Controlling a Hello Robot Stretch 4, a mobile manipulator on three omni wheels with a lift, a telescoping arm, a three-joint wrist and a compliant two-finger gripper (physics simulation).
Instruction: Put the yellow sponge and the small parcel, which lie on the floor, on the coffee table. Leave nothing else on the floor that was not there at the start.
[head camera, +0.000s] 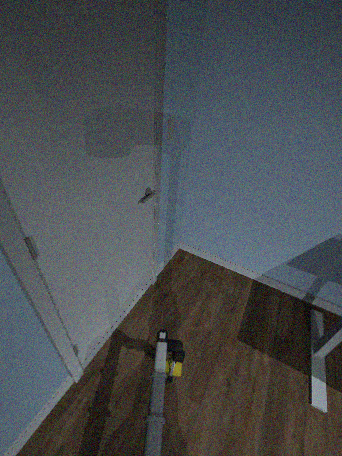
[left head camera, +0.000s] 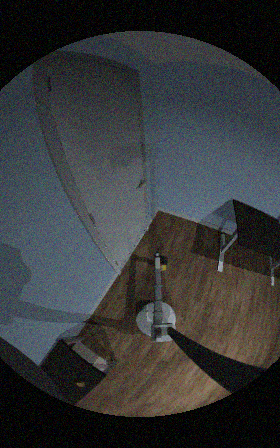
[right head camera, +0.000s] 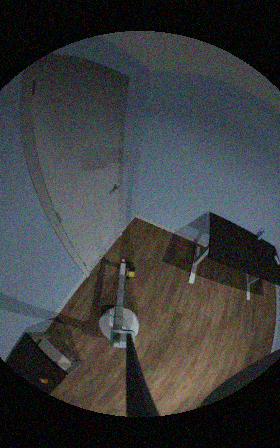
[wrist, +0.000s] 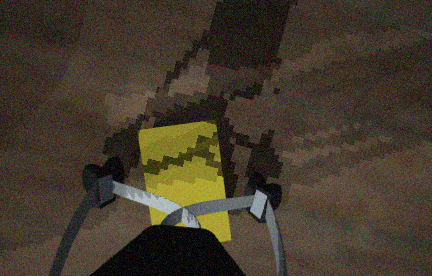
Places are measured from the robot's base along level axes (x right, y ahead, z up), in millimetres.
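Where they show: gripper, between the fingertips: (head camera: 173, 369) (right head camera: 130, 274) (wrist: 186, 180).
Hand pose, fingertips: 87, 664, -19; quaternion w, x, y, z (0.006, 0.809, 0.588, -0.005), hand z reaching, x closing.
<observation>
Things, the pixels of their top centre, and the offset from my fingertips, as dx, dy, dz. "*": a spot on its surface instead. Level surfaces: height alone.
- yellow sponge, centre of its top: (wrist: 185, 186) (head camera: 173, 366) (right head camera: 129, 273) (left head camera: 161, 266) -3, +2, +36
- dark-topped table, height of its surface: dz +711
- dark low piece, a spot on its surface: (left head camera: 65, 370) * -900, -1425, +441
The yellow sponge (wrist: 187, 165) (head camera: 175, 369) (left head camera: 163, 268) (right head camera: 130, 274) lies on the floor below the arm's end. My gripper (wrist: 186, 180) is open in the wrist view, its two dark fingertips standing apart on either side of the sponge's near half. The sponge is not gripped, and the finger linkage covers part of its near end. I cannot tell how high the fingertips are above the floor. I cannot make out the small parcel on the floor in these views. Which dark-topped piece is the coffee table I cannot tell.
A dark-topped table (left head camera: 257, 230) (right head camera: 235, 245) with white legs stands by the right wall. A dark low piece (left head camera: 65, 370) (right head camera: 27, 355) at lower left bears a small orange-brown object (left head camera: 80, 384) (right head camera: 44, 381). A door (head camera: 105, 210) and walls meet beyond the gripper.
</observation>
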